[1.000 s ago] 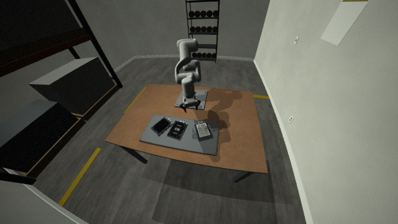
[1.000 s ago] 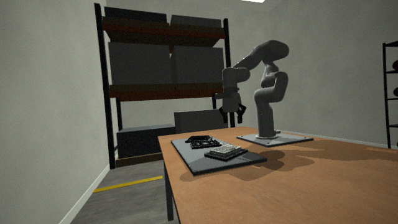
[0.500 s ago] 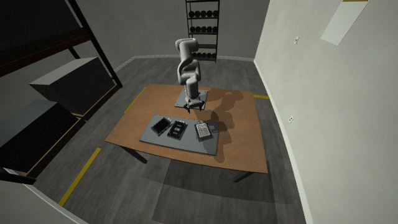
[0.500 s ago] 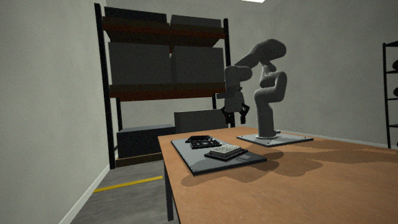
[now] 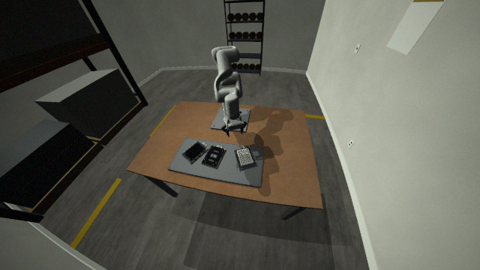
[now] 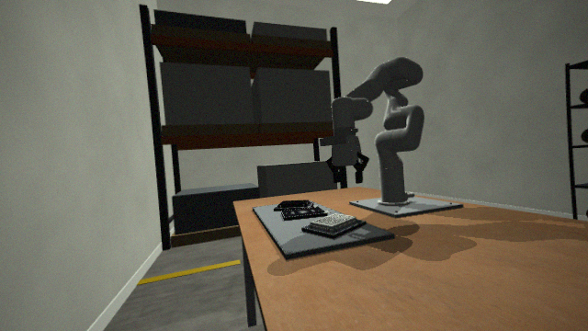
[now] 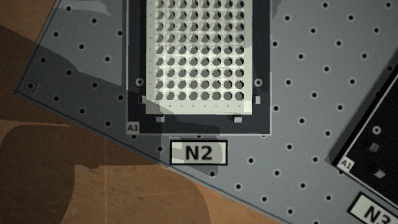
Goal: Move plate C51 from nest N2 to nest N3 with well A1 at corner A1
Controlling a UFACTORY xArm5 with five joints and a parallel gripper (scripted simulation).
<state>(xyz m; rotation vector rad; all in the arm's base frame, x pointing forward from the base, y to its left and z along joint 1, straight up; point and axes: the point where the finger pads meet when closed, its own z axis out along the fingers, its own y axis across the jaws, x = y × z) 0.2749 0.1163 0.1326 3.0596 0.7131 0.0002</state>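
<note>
Now: hand 11 cm above the white well plate C51, 10 cm short of it and 9 cm to the right of it. Also, from my hand: black well plate C15: 29 cm to the right, 12 cm ahead, 11 cm below; then nest N2: 13 cm below, 10 cm ahead, 9 cm to the left; then black nest: 13 cm to the right, 13 cm below, 13 cm ahead.
</note>
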